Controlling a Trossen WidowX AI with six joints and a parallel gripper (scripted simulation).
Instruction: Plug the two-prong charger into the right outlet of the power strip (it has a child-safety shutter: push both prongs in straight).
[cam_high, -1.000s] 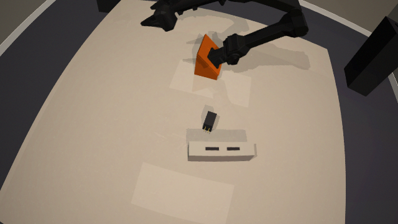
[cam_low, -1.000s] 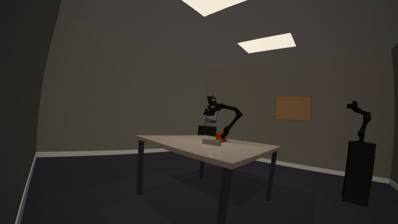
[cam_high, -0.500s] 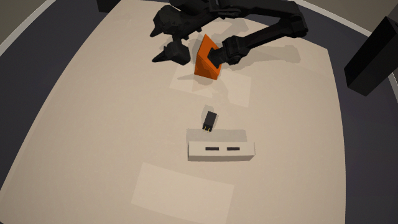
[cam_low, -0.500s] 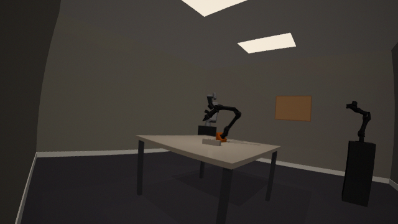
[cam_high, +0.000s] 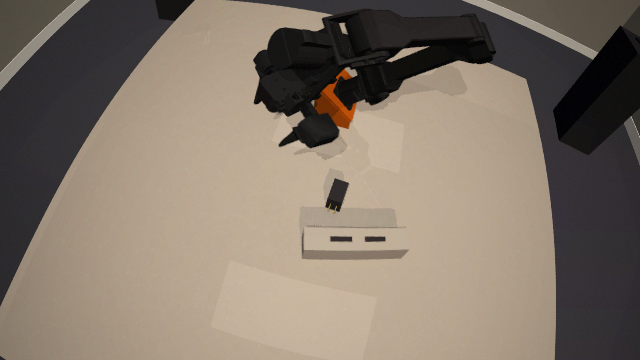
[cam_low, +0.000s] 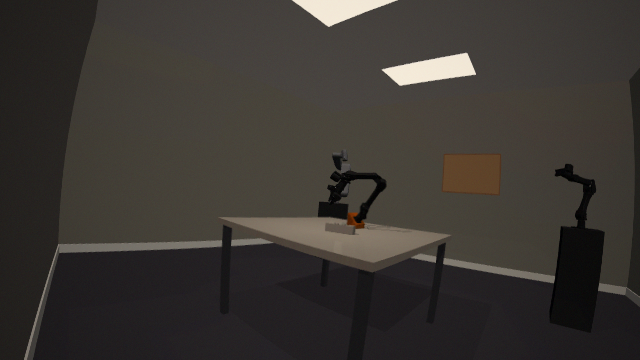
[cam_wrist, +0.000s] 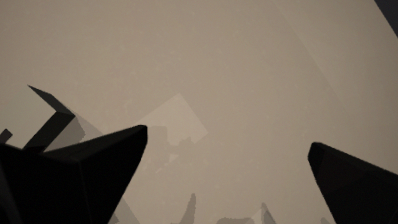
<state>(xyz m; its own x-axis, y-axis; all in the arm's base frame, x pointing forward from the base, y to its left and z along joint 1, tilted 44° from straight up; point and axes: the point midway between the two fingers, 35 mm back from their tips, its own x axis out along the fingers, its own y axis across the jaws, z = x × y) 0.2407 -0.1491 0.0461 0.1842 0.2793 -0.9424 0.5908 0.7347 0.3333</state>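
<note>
My gripper tip is 16 cm above the black two-prong charger, 15 cm to the right of it and 1 cm short of it.
</note>
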